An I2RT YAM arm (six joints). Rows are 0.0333 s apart.
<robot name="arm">
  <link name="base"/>
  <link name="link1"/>
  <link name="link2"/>
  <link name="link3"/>
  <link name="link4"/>
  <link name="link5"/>
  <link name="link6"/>
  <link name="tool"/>
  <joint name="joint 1" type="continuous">
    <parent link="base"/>
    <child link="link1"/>
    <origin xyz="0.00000 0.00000 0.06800" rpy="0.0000 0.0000 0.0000"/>
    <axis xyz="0 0 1"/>
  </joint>
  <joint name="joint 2" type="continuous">
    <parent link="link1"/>
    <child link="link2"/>
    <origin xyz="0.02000 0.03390 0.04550" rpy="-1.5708 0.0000 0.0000"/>
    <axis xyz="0 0 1"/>
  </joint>
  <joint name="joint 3" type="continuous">
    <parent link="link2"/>
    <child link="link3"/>
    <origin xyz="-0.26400 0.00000 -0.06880" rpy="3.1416 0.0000 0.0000"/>
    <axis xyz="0 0 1"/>
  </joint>
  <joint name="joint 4" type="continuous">
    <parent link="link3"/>
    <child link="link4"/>
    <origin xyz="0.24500 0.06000 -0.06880" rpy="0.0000 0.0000 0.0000"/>
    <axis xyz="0 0 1"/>
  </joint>
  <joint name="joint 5" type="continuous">
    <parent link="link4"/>
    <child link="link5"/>
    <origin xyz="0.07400 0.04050 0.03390" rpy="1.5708 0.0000 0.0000"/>
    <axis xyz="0 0 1"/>
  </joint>
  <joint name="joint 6" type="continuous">
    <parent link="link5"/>
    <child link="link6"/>
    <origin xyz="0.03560 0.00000 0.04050" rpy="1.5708 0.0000 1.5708"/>
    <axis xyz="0 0 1"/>
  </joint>
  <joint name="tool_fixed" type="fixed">
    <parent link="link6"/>
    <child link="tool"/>
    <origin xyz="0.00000 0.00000 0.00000" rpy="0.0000 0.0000 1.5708"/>
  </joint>
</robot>
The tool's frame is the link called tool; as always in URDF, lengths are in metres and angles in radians. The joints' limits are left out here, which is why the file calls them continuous.
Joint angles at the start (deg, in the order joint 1, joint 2, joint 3, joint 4, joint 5, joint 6): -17.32, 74.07, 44.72, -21.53, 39.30, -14.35
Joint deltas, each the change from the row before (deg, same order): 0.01, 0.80, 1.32, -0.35, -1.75, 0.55; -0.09, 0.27, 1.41, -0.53, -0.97, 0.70; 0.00, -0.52, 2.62, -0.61, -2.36, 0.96; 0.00, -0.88, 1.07, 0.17, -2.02, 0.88; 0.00, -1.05, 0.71, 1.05, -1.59, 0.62; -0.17, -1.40, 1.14, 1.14, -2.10, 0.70; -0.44, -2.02, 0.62, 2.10, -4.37, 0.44; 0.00, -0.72, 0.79, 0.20, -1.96, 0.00; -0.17, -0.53, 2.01, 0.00, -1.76, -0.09; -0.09, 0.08, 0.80, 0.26, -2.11, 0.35; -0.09, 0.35, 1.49, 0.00, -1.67, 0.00; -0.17, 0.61, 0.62, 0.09, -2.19, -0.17
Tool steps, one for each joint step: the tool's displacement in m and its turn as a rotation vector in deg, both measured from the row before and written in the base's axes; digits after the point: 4 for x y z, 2 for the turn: 0.0049, -0.0006, 0.0029, 1.40, -0.97, 0.78; 0.0034, -0.0010, 0.0056, 0.75, -1.31, 0.10; 0.0048, -0.0002, 0.0152, 1.26, -3.63, 0.96; 0.0011, 0.0008, 0.0095, 1.10, -3.07, 0.86; 0.0006, 0.0007, 0.0096, 0.48, -3.43, 0.78; -0.0001, 0.0004, 0.0138, 0.54, -4.39, 1.02; -0.0018, 0.0010, 0.0148, 1.28, -5.59, 2.84; -0.0004, 0.0013, 0.0078, 0.50, -1.96, 1.64; 0.0004, 0.0001, 0.0141, 0.02, -2.64, 1.38; 0.0017, 0.0003, 0.0047, 0.92, -1.46, 1.58; 0.0025, -0.0002, 0.0073, 0.40, -1.33, 1.38; 0.0030, -0.0005, 0.0011, 0.81, -0.33, 1.84
